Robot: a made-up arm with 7 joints. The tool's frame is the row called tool.
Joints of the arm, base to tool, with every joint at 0 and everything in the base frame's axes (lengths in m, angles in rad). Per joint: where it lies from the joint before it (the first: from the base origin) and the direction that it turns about. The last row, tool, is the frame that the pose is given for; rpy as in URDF.
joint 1: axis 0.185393 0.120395 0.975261 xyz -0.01 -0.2 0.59
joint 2: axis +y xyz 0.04 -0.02 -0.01
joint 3: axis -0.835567 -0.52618 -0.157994 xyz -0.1 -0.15 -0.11
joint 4: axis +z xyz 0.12 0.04 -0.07
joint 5: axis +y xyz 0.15 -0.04 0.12
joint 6: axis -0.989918 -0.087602 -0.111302 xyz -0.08 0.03 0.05
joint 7: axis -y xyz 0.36 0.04 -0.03
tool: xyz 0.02 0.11 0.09 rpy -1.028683 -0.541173 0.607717
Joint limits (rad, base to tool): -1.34..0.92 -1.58..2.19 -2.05..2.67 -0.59..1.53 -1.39..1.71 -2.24..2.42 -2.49..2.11
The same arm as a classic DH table. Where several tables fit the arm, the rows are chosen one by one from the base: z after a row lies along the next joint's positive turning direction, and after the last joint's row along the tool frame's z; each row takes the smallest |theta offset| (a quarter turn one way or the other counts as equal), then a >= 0, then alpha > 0; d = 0 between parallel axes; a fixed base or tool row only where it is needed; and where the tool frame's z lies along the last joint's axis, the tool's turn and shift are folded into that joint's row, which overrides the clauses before.
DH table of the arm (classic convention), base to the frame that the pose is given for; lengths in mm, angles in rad. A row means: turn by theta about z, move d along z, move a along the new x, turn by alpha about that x. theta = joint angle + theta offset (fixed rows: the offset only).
base (fixed): theta0 -0.9948; d 1107.6; a 162.3; alpha -0.2229
joint 1: theta0 1.0062; d -533.1; a 41.2; alpha -1.4501
joint 2: theta0 1.1961; d -96.3; a 89.5; alpha -2.1249
joint 3: theta0 1.4716; d 15.2; a 30.1; alpha -1.7295
joint 4: theta0 1.0088; d 30.3; a 150; alpha -1.5708
joint 5: theta0 1.4588; d -3.5; a -58.6; alpha -1.6585
joint 6: theta0 0; d -281.6; a 70; alpha -1.4831
joint 7: theta0 -0.6707; d -98.5; a -86.9; alpha 2.1549
tool (fixed): theta0 -2.5146; d 36.9; a 0; alpha 0
Joint limits (rad, base to tool): -1.34..0.92 -1.58..2.19 -2.05..2.67 -0.59..1.53 -1.39..1.71 -2.24..2.42 -2.49..2.11

